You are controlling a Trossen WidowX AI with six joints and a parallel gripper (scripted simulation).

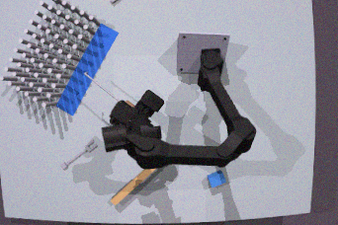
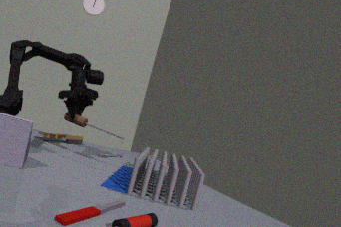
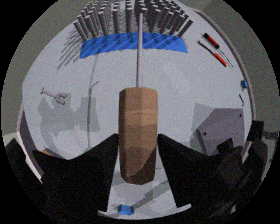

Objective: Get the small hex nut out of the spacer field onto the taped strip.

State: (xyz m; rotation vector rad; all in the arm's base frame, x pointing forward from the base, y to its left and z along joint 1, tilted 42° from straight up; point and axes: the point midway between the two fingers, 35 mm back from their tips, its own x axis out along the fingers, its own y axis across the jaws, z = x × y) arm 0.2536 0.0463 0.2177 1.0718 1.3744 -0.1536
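Now: gripper tip 19 cm short of the blue taped strip, 16 cm to the left of it and 15 cm above it. Round my gripper tip: wrench 25 cm ahead, 16 cm to the left, 15 cm below; then hex nut 30 cm ahead, 28 cm to the right, 15 cm below; then brown-handled hook tool 8 cm ahead, 7 cm to the right, 1 cm below.
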